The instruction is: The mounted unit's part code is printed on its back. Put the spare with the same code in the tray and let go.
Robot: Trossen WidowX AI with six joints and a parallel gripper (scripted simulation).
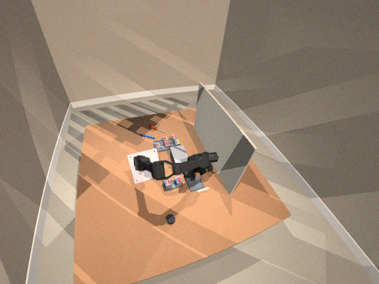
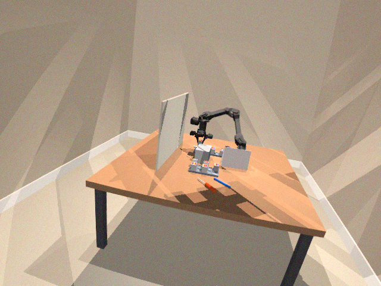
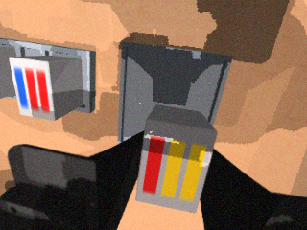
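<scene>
Right now my gripper tip is 10 mm past the dark tray and 50 mm above it. Also, from my gripper tip: tall grey panel (180 mm ahead, 190 mm to the left, 170 mm above); grey mounted unit (60 mm behind, 190 mm to the left, 10 mm below); small white stick (30 mm ahead, 80 mm to the right, 50 mm below).
</scene>
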